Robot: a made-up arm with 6 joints. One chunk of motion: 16 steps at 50 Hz.
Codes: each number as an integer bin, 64 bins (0 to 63) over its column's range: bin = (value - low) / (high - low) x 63, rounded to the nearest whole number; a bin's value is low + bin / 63 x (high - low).
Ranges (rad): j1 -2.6..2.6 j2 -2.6..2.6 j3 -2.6..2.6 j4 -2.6..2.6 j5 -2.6..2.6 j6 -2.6..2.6
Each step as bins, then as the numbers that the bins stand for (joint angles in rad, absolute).
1 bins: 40 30 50 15 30 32
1 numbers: 0.7016 -0.1238 1.5270 -1.3619 -0.1238 0.0413
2 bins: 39 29 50 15 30 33
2 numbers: 0.6190 -0.2063 1.5270 -1.3619 -0.1238 0.1238
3 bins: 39 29 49 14 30 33
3 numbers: 0.6190 -0.2063 1.4444 -1.4444 -0.1238 0.1238
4 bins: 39 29 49 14 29 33
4 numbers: 0.6190 -0.2063 1.4444 -1.4444 -0.2063 0.1238
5 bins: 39 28 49 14 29 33
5 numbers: 0.6190 -0.2889 1.4444 -1.4444 -0.2063 0.1238
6 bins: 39 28 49 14 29 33
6 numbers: 0.6190 -0.2889 1.4444 -1.4444 -0.2063 0.1238
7 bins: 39 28 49 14 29 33
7 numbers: 0.6190 -0.2889 1.4444 -1.4444 -0.2063 0.1238
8 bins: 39 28 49 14 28 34
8 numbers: 0.6190 -0.2889 1.4444 -1.4444 -0.2889 0.2063
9 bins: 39 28 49 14 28 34
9 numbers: 0.6190 -0.2889 1.4444 -1.4444 -0.2889 0.2063
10 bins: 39 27 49 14 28 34
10 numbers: 0.6190 -0.3714 1.4444 -1.4444 -0.2889 0.2063
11 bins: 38 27 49 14 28 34
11 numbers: 0.5365 -0.3714 1.4444 -1.4444 -0.2889 0.2063
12 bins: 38 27 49 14 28 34
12 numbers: 0.5365 -0.3714 1.4444 -1.4444 -0.2889 0.2063
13 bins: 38 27 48 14 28 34
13 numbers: 0.5365 -0.3714 1.3619 -1.4444 -0.2889 0.2063
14 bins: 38 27 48 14 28 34
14 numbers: 0.5365 -0.3714 1.3619 -1.4444 -0.2889 0.2063
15 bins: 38 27 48 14 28 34
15 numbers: 0.5365 -0.3714 1.3619 -1.4444 -0.2889 0.2063
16 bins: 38 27 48 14 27 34
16 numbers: 0.5365 -0.3714 1.3619 -1.4444 -0.3714 0.2063
